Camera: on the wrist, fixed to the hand. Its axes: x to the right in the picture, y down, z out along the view.
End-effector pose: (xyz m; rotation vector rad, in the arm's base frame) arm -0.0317 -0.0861 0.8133 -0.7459 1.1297 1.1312
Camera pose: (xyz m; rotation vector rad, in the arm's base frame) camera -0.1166 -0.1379 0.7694 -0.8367 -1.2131 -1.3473
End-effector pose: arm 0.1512 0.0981 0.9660 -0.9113 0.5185 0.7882
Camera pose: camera 0.1110 0.0575 0.8734 -0.3440 -1.6109 -1.7976
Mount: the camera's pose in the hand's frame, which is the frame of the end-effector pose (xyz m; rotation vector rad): 0.0241 0.0622 -0.0859 0.0584 0.6989 2.9101
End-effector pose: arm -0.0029 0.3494 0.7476 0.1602 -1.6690 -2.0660
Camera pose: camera 0.0263 0.2535 0.7898 -0.8435 -0.1267 0.4165
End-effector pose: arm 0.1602 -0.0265 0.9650 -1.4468 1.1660 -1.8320
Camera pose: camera 0.0650 -0.0507 0.9184 1.2618 1.3956 0.1675
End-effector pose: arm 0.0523 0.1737 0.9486 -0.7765 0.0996 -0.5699
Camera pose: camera 0.0758 0.1422 0.8472 0.2614 1.4828 1.9642
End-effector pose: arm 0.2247 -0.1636 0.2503 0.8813 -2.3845 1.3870
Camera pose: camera 0.1603 -0.0769 0.2628 2.3699 0.8515 -0.6482
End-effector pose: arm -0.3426 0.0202 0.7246 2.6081 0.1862 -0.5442
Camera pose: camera -0.2772 0.0066 0.8105 0.5290 -2.4513 1.2219
